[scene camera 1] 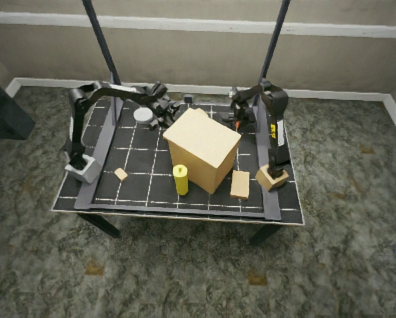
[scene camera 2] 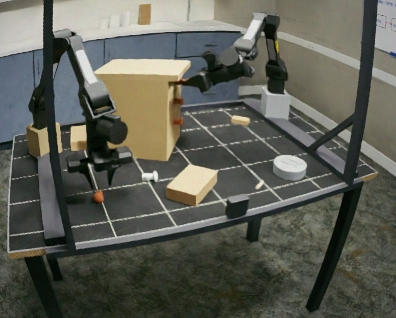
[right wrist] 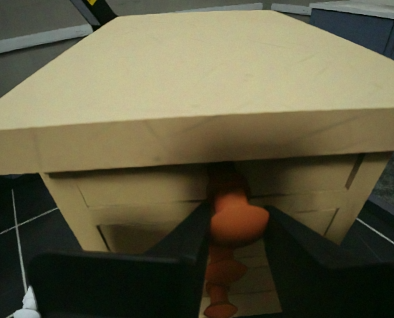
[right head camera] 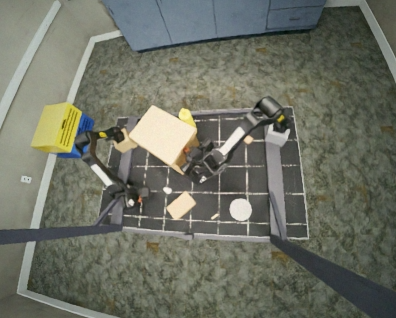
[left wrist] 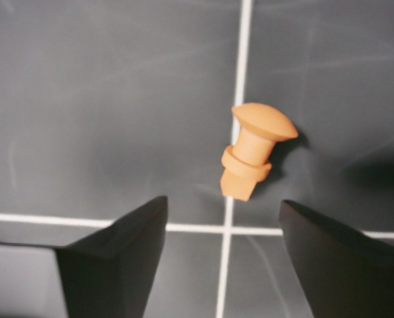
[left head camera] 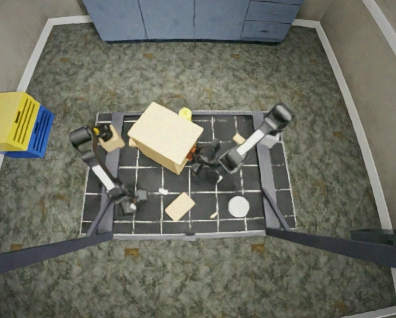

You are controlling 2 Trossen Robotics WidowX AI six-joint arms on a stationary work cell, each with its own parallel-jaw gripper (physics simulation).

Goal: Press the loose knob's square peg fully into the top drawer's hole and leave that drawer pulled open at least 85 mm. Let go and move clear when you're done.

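Seen in the pictures: left gripper, between the fingertips: [scene camera 1: 236,126] [scene camera 2: 100,187] [right head camera: 141,194] [left wrist: 224,207] [left head camera: 134,197]; right gripper, between the fingertips: [scene camera 2: 183,82] [right wrist: 235,213] [right head camera: 186,149] [left head camera: 191,149]; left arm's base, origin of its link: [scene camera 1: 274,171] [scene camera 2: 42,125] [right head camera: 120,138] [left head camera: 107,135]; right arm's base, origin of its link: [scene camera 1: 80,163] [scene camera 2: 275,91] [right head camera: 280,127].
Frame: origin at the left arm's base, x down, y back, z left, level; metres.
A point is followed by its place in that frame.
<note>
The tan cabinet [left head camera: 165,132] {z -0.247, x -0.175, y -0.271 m} [scene camera 1: 202,140] {z -0.215, x -0.175, y -0.286 m} [scene camera 2: 140,110] {z -0.311, x -0.056, y -0.198 m} [right wrist: 200,70] {z -0.330, x -0.175, y -0.308 m} stands left of centre in the head views. My right gripper [scene camera 2: 187,82] {z -0.363, x -0.122, y -0.339 m} [right wrist: 235,213] {z -0.363, x -0.122, y -0.339 m} is shut on a red-orange knob [right wrist: 235,225] {z -0.378, x -0.132, y -0.343 m} at the top drawer [right wrist: 140,187] {z -0.361, x -0.116, y -0.283 m}, under the top's overhang; its peg is hidden. That drawer looks nearly flush. More knobs [scene camera 2: 178,101] {z -0.356, x -0.060, y -0.325 m} [right wrist: 226,270] {z -0.365, x -0.068, y -0.338 m} stick out below it. Another orange knob [scene camera 2: 98,197] {z -0.402, x 0.086, y 0.071 m} [left wrist: 252,150] {z -0.390, x 0.085, y 0.058 m} lies on its side on the table, square peg toward my fingers in the left wrist view. My left gripper [scene camera 2: 101,183] {z -0.374, x 0.081, y 0.036 m} [left wrist: 224,207] {z -0.374, x 0.081, y 0.036 m} is open and empty above it.
A white knob-shaped piece [left head camera: 163,191] {z -0.426, x 0.087, y -0.116 m} [scene camera 2: 150,176] {z -0.430, x 0.089, y -0.111 m}, a tan block [left head camera: 180,206] {z -0.547, x 0.070, y -0.156 m} [scene camera 2: 195,182] {z -0.563, x 0.071, y -0.141 m} and a pale disc [left head camera: 238,206] {z -0.717, x 0.077, y -0.423 m} [scene camera 2: 290,167] {z -0.731, x 0.077, y -0.399 m} lie in front of the cabinet. A yellow cylinder [left head camera: 185,114] {z -0.174, x -0.103, y -0.418 m} [scene camera 1: 181,181] {z -0.137, x -0.053, y -0.430 m} stands behind it. A small block [scene camera 2: 240,120] {z -0.399, x 0.092, y -0.656 m} lies near the right arm's base.
</note>
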